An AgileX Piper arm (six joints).
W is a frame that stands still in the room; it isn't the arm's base.
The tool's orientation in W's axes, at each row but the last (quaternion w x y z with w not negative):
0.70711 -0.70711 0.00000 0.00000
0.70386 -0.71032 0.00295 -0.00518
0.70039 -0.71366 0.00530 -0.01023
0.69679 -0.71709 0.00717 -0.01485
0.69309 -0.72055 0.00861 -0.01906
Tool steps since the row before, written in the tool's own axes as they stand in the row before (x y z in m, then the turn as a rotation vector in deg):
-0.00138 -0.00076 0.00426 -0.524 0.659 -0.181
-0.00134 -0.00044 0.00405 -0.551 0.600 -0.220
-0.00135 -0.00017 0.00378 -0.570 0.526 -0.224
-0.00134 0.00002 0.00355 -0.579 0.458 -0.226
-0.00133 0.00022 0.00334 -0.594 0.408 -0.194
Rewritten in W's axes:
-0.00138 0.00426 0.00076 -0.524 -0.181 -0.659
-0.00129 0.00407 0.00040 -0.552 -0.219 -0.600
-0.00127 0.00381 0.00009 -0.571 -0.221 -0.526
-0.00123 0.00359 -0.00014 -0.581 -0.221 -0.458
-0.00119 0.00338 -0.00037 -0.595 -0.187 -0.409

